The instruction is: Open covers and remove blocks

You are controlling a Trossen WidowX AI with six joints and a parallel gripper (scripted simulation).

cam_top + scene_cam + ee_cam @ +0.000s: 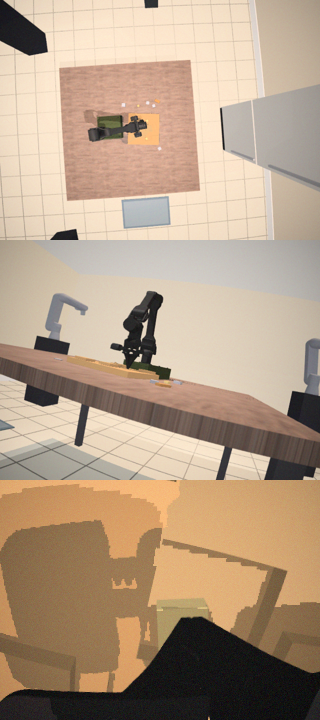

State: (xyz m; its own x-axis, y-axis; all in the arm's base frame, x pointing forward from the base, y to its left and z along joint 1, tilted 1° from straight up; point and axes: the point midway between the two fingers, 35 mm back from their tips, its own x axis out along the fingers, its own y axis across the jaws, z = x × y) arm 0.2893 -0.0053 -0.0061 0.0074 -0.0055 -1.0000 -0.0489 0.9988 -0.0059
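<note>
My gripper tip is now 50 mm short of the puzzle board and 30 mm to the left of it.
</note>
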